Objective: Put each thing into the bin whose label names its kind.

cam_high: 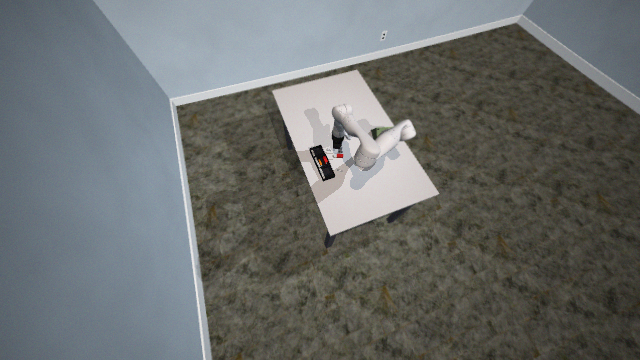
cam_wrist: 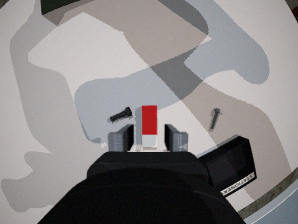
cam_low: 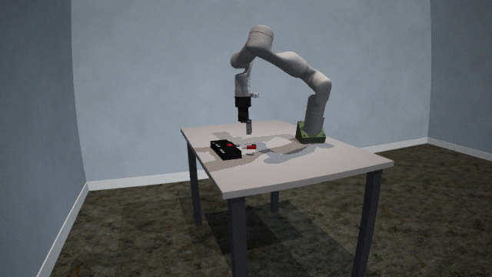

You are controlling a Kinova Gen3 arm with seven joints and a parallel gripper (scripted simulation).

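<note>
The black screw lies 3 cm behind my hand, 3 cm to the right of it and 9 cm below it. The rest, counted from my hand: red block 10 cm ahead, 3 cm to the left, 7 cm below; then grey screw 2 cm ahead, 11 cm to the left, 9 cm below; then grey-white piece 4 cm ahead, 6 cm to the right, 8 cm below.
</note>
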